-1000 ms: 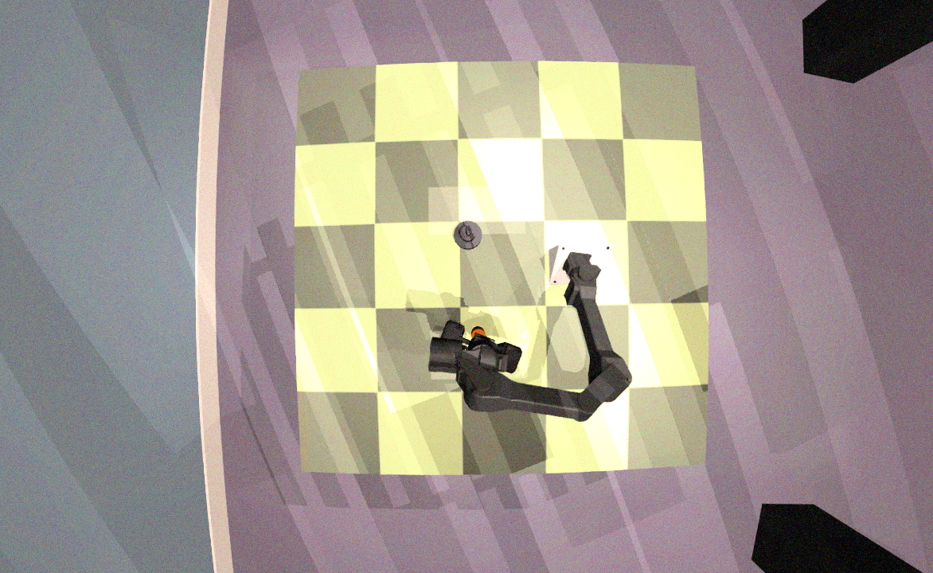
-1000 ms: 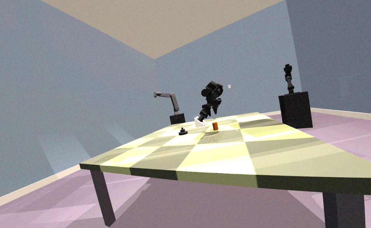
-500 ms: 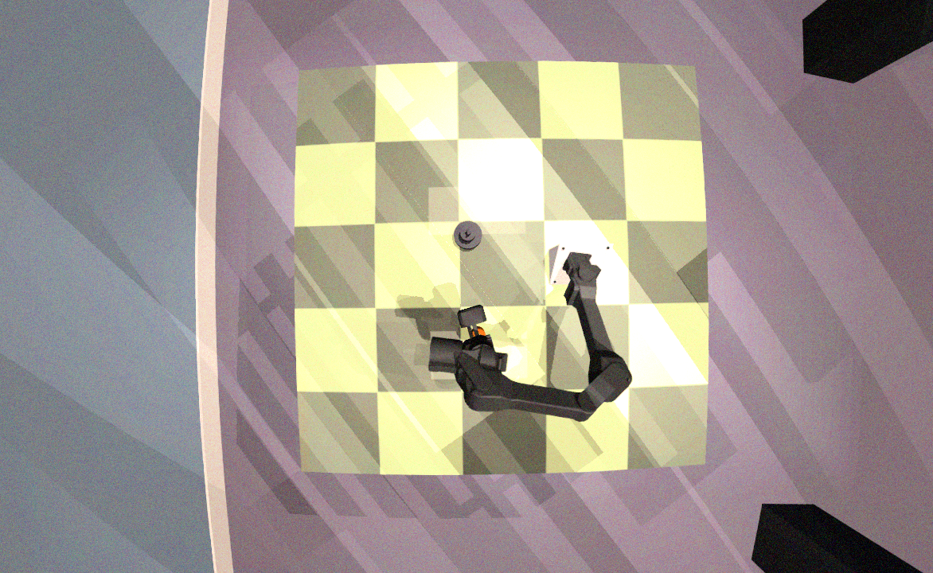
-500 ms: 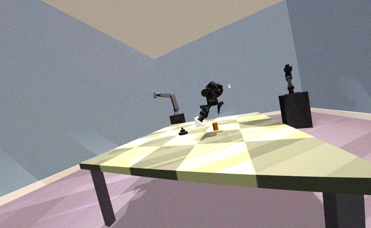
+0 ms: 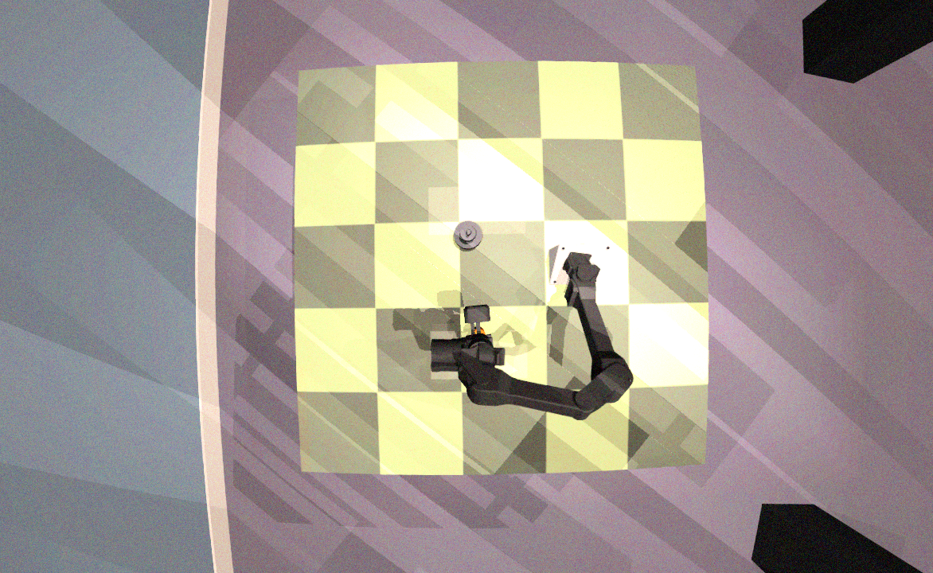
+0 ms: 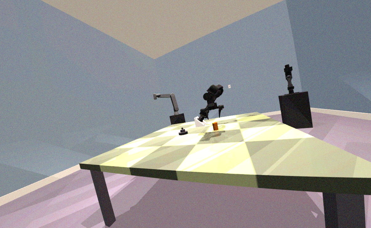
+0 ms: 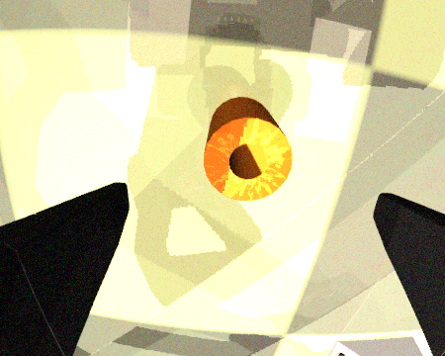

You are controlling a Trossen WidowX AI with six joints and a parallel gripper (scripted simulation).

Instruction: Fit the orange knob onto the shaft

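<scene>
The orange knob lies 6 cm below my gripper tip. The rest, counted from my gripper tip: D-shaped shaft (6 cm ahead, 29 cm to the right, 6 cm below).
</scene>
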